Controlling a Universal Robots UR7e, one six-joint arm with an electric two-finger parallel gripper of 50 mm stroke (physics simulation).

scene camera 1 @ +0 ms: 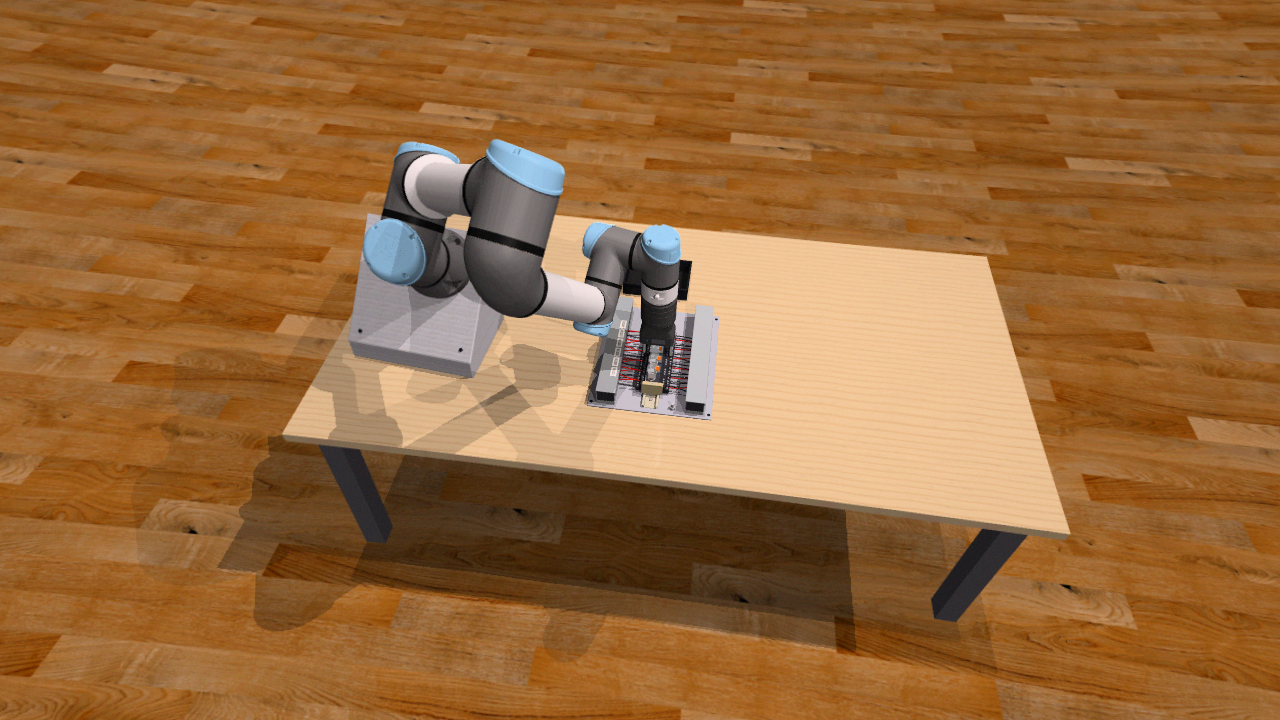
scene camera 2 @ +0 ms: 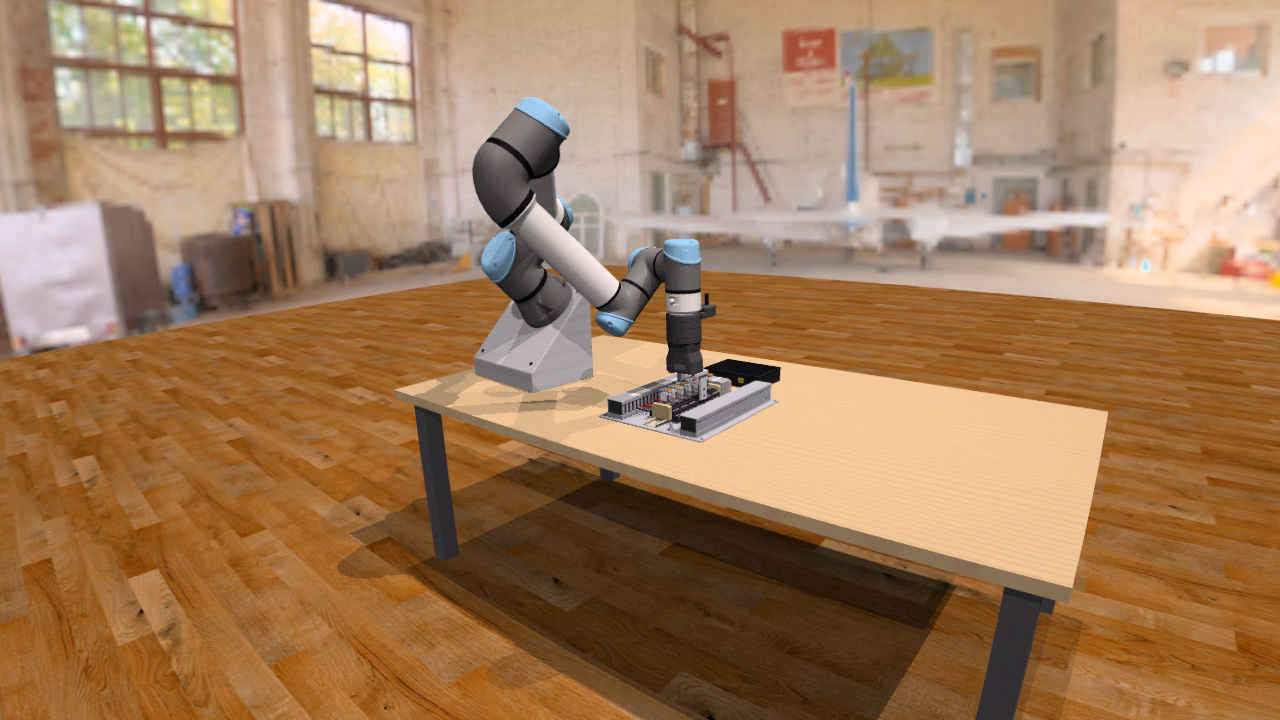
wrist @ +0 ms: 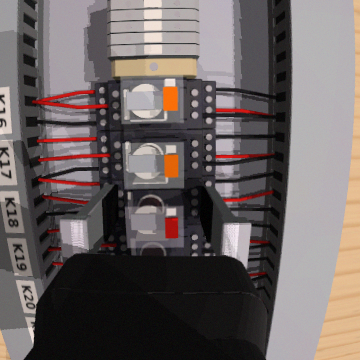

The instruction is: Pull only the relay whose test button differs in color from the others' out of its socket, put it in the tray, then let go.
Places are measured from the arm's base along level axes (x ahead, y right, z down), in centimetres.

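Pixels of known places: gripper, fingertip midpoint: (scene camera 1: pixel 658 351) (scene camera 2: pixel 692 397) (wrist: pixel 159 202); arm's base at its link origin: (scene camera 1: pixel 439 263) (scene camera 2: pixel 549 305).
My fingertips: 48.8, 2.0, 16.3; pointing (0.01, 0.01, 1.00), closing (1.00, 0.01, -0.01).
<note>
For each thing: its top centre in the pictures, then the offset to it from my fingertips, as dx, dy, dz. Level surfaces: height alone.
- clear relay at its top centre: (wrist: pixel 154 228) (scene camera 2: pixel 691 379) -0.1, +0.1, -4.1
- black tray at its top centre: (scene camera 1: pixel 657 271) (scene camera 2: pixel 742 367) -3.7, -26.3, -0.6
- wooden table at its surface level: dz +2.9
A clear relay (wrist: pixel 144 224) with a red test button is third from the top of the socket row in the wrist view; its lower part is hidden by the gripper body. Two relays above it, one upper (wrist: pixel 145 101) and one lower (wrist: pixel 145 163), have orange buttons. My gripper (scene camera 1: pixel 656 347) (scene camera 2: pixel 691 383) (wrist: pixel 159 202) is open and low over the row, one finger on each side of the red-button relay, with gaps beside it. Nothing is held. The black tray (scene camera 1: pixel 684 280) (scene camera 2: pixel 760 372) stands behind the panel, partly hidden by the arm in the first scene view.
Grey wire ducts, one left (scene camera 1: pixel 606 385) and one right (scene camera 1: pixel 699 358) (scene camera 2: pixel 726 410) (wrist: pixel 312 165), flank the row. Red and black wires run from the sockets to the ducts. Grey terminal blocks (wrist: pixel 175 30) stand above the relays in the wrist view. The panel lies on the wooden table (scene camera 1: pixel 859 385) (scene camera 2: pixel 913 465).
</note>
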